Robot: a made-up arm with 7 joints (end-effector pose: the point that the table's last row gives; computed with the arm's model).
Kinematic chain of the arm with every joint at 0, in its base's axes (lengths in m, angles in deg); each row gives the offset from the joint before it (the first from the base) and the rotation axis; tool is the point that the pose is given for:
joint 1: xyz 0 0 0.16 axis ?
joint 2: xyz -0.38 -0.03 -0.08 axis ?
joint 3: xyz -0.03 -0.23 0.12 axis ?
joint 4: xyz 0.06 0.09 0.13 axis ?
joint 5: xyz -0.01 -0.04 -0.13 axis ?
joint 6: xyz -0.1 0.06 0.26 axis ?
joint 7: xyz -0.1 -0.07 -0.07 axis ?
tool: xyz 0 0.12 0.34
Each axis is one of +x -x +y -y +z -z.
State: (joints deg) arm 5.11 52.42 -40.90 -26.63 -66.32 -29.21 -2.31
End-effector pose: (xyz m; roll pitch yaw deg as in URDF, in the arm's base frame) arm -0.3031 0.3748 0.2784 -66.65 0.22 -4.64
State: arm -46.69 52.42 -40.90 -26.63 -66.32 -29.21 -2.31
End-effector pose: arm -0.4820 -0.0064 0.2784 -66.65 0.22 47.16
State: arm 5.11 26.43 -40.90 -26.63 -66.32 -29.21 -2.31
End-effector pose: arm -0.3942 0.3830 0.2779 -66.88 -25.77 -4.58
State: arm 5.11 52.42 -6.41 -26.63 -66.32 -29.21 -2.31
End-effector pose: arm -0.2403 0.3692 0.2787 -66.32 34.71 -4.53
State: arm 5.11 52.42 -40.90 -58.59 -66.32 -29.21 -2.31
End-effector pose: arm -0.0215 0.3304 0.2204 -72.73 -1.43 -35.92
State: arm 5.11 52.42 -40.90 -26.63 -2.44 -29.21 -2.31
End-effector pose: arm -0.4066 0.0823 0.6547 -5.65 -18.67 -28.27
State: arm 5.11 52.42 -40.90 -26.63 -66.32 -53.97 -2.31
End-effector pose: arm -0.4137 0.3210 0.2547 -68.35 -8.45 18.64
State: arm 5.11 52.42 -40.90 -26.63 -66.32 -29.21 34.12
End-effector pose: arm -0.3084 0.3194 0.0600 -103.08 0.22 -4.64
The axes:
joint 1: -z
joint 2: +y
joint 3: +y
joint 4: +z
joint 5: +x
joint 6: +y
joint 7: -x

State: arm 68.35 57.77 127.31 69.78 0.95 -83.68 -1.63
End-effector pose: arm -0.5495 -0.0215 -0.0336 -142.92 80.11 77.01
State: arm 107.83 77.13 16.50 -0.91 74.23 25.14 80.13
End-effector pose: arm -0.3142 -0.0301 0.3090 108.58 64.49 5.85
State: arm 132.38 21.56 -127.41 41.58 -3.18 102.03 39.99
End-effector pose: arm 0.4697 0.4365 0.0116 -79.01 -8.71 -142.81
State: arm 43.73 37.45 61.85 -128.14 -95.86 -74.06 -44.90
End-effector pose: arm -0.1917 0.1860 -0.2846 -151.93 34.00 -147.05
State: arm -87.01 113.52 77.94 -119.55 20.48 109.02 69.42
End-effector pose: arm 0.0964 -0.6169 -0.3524 -108.07 -73.16 -117.54
